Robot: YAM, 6 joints.
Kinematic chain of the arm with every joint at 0, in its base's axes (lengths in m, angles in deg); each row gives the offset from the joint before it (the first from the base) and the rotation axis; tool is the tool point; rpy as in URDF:
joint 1: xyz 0 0 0.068 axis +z
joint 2: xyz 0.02 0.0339 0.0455 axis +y
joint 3: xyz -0.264 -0.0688 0 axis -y
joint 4: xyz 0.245 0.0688 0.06 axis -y
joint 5: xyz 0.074 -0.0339 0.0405 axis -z
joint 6: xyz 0.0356 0 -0.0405 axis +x
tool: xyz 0 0 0 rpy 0 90 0
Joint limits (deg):
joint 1: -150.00..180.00
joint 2: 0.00..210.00
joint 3: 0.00..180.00
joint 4: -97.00..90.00
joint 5: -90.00..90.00
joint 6: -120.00..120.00
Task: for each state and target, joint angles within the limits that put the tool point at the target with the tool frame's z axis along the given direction. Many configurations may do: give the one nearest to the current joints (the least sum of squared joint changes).
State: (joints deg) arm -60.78 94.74 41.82 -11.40 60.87 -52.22
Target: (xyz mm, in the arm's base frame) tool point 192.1 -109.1 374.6 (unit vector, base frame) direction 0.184 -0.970 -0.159
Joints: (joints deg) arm -21.89 59.10 59.43 -16.96 56.24 -52.22
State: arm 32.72 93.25 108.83 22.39 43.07 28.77
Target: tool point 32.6 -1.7 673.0 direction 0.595 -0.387 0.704
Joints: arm 46.63 62.07 113.18 28.65 44.31 28.77
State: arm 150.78 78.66 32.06 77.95 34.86 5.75
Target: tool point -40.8 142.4 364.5 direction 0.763 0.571 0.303
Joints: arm 119.11 53.19 30.46 89.87 70.80 5.75
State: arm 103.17 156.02 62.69 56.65 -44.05 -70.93
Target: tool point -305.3 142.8 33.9 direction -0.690 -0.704 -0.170
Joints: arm 149.13 128.05 43.93 47.77 -73.34 -70.93
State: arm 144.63 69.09 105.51 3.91 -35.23 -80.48
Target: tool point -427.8 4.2 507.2 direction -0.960 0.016 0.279
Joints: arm 179.47 106.66 118.80 4.06 0.41 -80.48
